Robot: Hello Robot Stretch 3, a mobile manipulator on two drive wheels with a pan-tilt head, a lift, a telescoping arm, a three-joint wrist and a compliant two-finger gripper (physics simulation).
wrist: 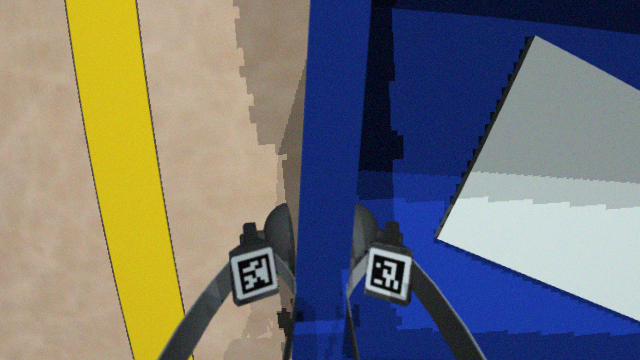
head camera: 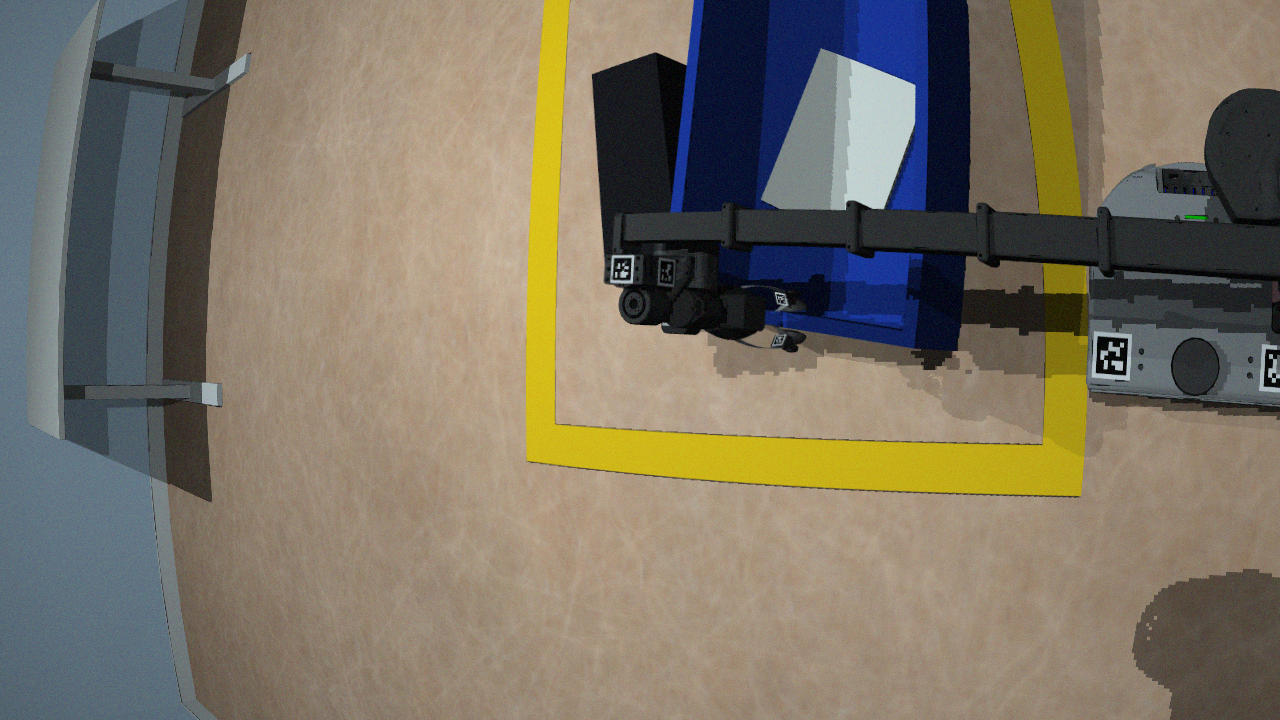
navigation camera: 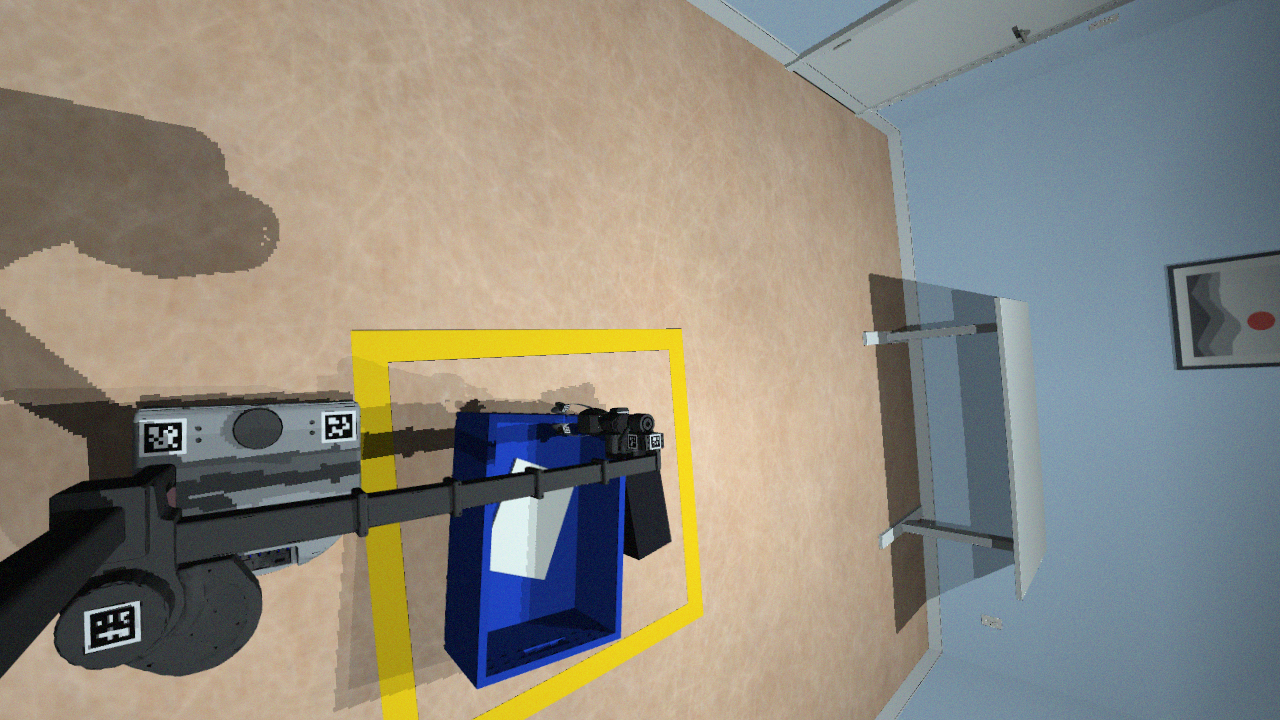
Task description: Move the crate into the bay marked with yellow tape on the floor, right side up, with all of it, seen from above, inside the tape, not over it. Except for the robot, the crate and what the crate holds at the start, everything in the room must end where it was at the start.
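Frame: origin at the robot's base, x ahead, y left, z up, level; metres.
Seen in the pictures: robot's base, origin of its link: [head camera: 1191, 363] [navigation camera: 257, 426].
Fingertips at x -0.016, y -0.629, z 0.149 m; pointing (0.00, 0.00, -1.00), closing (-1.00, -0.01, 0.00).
Pixels of each thing's top centre, then the offset from my fingertips to it. "spot": a spot on its surface instead.
- blue open-topped crate, centre of its top: [head camera: 799, 113] [navigation camera: 560, 536] dz +0.072, dx -0.290, dy +0.034 m
- white block, centre of its top: [head camera: 844, 143] [navigation camera: 530, 520] dz -0.121, dx -0.290, dy +0.016 m
- Yellow tape, a spot on its surface: [head camera: 805, 461] spot: dz -0.148, dx +0.214, dy -0.047 m
- black box, centre of its top: [head camera: 631, 157] [navigation camera: 646, 493] dz +0.012, dx -0.250, dy -0.301 m
The blue open-topped crate [head camera: 948, 134] [navigation camera: 465, 555] [wrist: 332, 125] stands upright, with a white block [head camera: 872, 134] [navigation camera: 528, 528] [wrist: 550, 160] inside. Yellow tape [head camera: 805, 461] [navigation camera: 519, 344] [wrist: 125, 175] surrounds it on the floor. The crate's near end in the head view lies inside the tape, with bare floor between. Its other end is cut off there; in the navigation view that end's rim appears close to the tape. My gripper [head camera: 792, 320] [navigation camera: 560, 418] [wrist: 321, 228] is shut on the crate's end wall, one finger outside and one inside. The arm hides part of the crate.
A black box [head camera: 631, 152] [navigation camera: 646, 519] is inside the tape, close beside the crate's long side away from my base [head camera: 1163, 295] [navigation camera: 246, 434]. A white table [head camera: 67, 223] [navigation camera: 1020, 447] stands against the wall beyond. A door [navigation camera: 939, 53] shows farther along.
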